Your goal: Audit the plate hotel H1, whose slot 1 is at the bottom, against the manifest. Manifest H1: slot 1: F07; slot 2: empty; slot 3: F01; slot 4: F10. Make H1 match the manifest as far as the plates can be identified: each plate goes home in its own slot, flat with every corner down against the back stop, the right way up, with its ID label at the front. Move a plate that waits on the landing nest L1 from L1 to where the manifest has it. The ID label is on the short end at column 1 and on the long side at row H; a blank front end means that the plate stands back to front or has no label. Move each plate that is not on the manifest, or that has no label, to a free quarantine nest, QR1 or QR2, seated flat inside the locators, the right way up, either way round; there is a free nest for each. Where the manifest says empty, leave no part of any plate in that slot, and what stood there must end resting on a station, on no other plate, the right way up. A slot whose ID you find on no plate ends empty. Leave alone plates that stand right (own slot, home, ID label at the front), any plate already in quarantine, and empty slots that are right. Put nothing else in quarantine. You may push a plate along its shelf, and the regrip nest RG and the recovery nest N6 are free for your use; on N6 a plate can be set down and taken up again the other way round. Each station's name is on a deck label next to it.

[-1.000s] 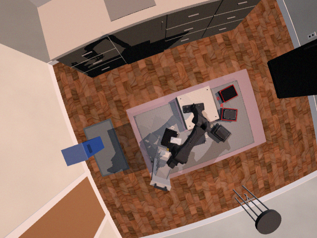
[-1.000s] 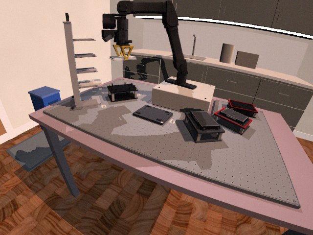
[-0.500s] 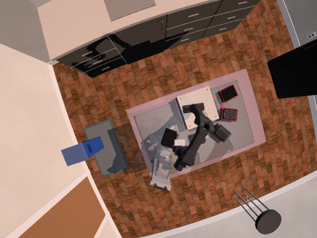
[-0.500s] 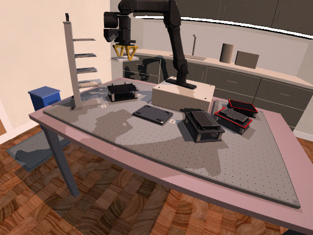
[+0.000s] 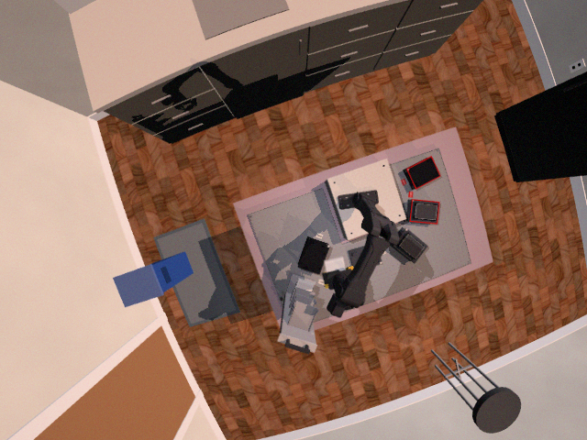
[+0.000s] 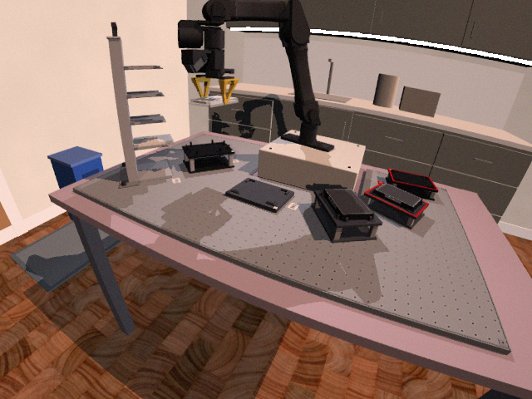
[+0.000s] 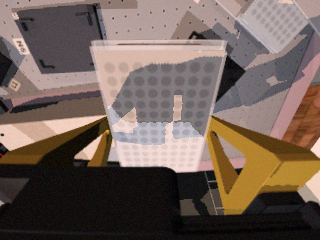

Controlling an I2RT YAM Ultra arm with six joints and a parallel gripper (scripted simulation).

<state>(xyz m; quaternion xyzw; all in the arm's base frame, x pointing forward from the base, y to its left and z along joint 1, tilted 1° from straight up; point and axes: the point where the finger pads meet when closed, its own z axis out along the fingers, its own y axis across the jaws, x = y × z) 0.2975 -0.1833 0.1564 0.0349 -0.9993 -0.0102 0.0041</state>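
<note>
The N6 label lies 310 mm to the left of my hand, 240 mm below it and 10 mm ahead of it. The rest, counted from my hand: L1 deck label: 370 mm to the left, 240 mm below, 90 mm behind; then H1 deck label: 240 mm below, 120 mm ahead, 60 mm to the right; then tag reading 4: 210 mm ahead, 140 mm to the right, 100 mm above.
</note>
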